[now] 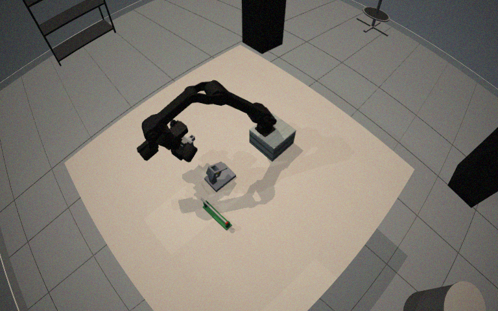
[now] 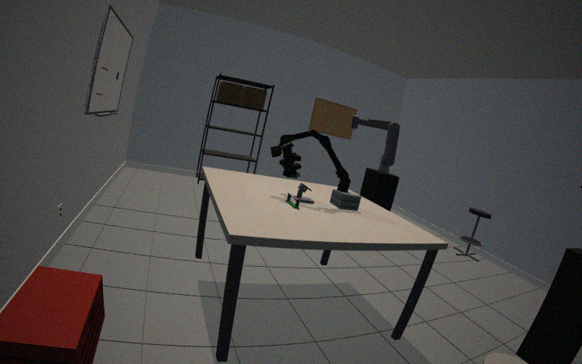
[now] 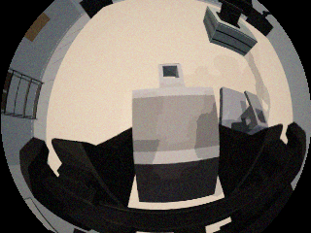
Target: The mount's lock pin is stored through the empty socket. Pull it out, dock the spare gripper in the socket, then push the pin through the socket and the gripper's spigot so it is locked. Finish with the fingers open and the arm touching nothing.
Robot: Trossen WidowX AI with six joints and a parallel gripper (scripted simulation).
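Now: the grey mount 40 mm behind my gripper tip, 150 mm to the left of it and 70 mm below it. The rest, counted from my gripper tip: green bracket (70 mm ahead, 280 mm to the left, 90 mm below); then spare gripper (20 mm above).
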